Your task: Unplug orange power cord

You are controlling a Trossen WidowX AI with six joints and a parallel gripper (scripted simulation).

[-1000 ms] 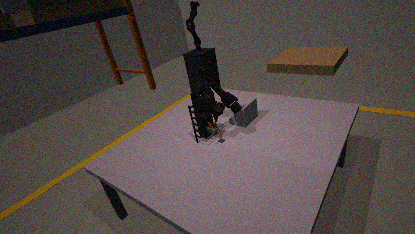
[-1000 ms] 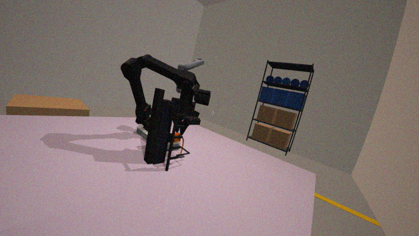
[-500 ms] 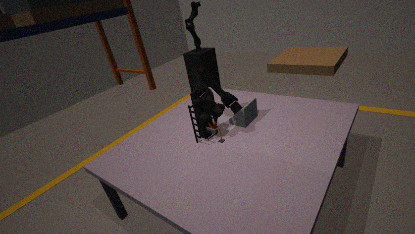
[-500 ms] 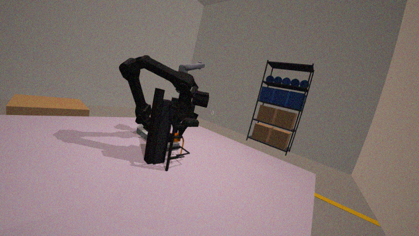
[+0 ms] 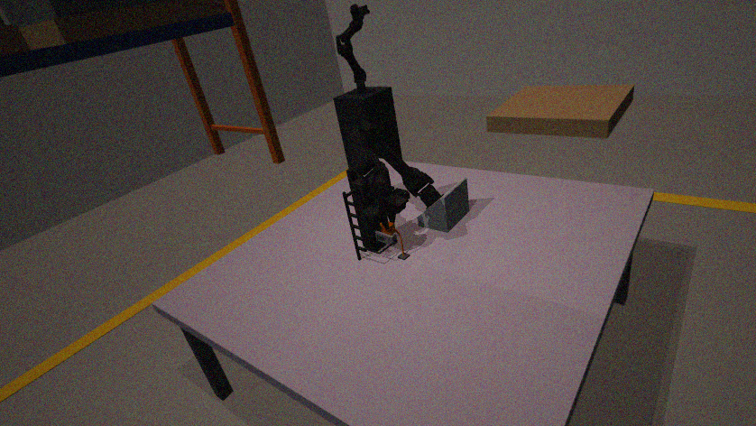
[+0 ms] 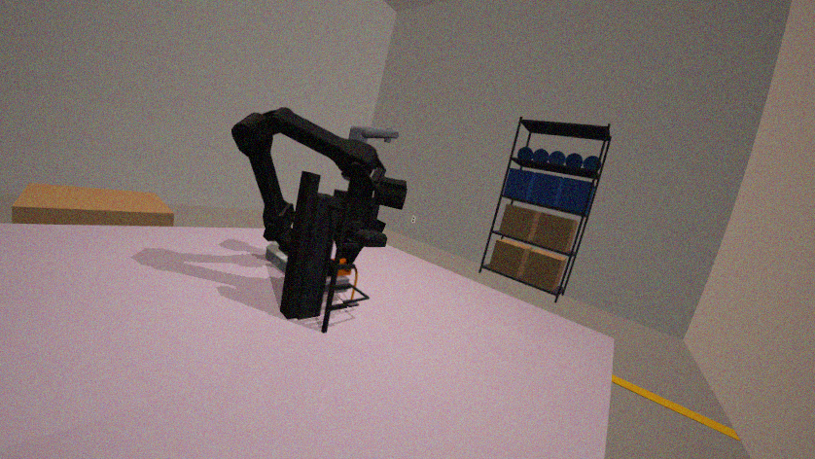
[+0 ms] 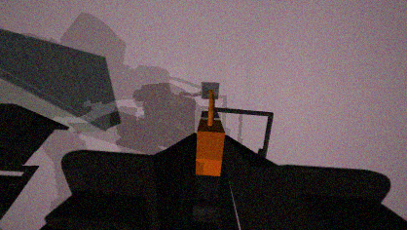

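Now: gripper tip 3 cm to the left of the orange plug.
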